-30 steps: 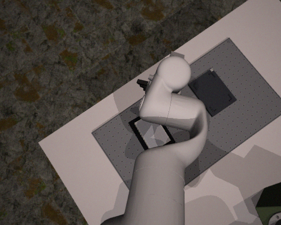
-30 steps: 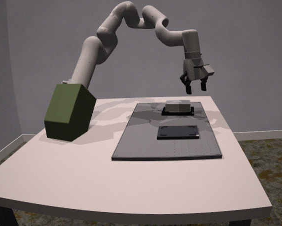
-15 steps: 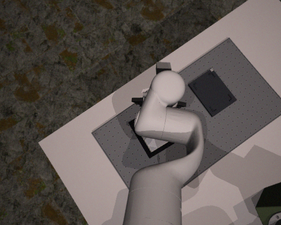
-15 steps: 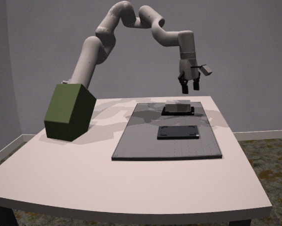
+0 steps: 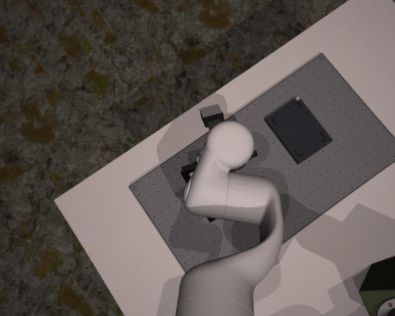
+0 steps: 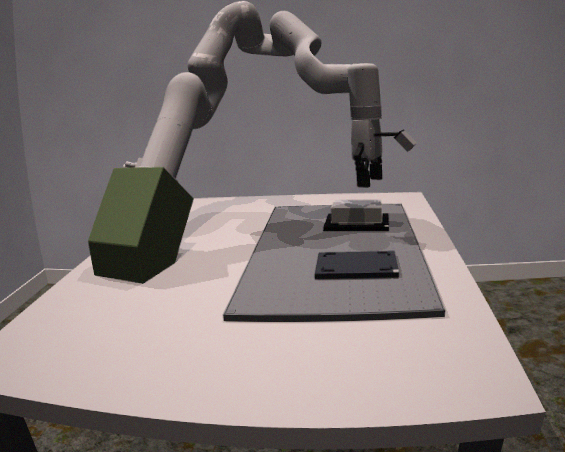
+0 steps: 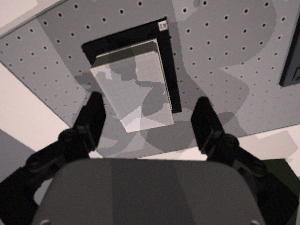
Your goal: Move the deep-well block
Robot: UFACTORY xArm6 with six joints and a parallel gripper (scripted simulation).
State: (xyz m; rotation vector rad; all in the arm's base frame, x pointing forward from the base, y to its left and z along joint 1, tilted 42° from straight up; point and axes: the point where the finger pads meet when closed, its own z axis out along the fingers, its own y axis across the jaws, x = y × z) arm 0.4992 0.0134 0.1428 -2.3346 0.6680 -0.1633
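Right now my hand is 30 mm past the deep-well block, 30 mm to the right of it and 90 mm above it. Also, from my hand: nest N2: 60 mm behind, 260 mm to the right, 120 mm below; then black nest: 30 mm behind, 30 mm to the left, 120 mm below.
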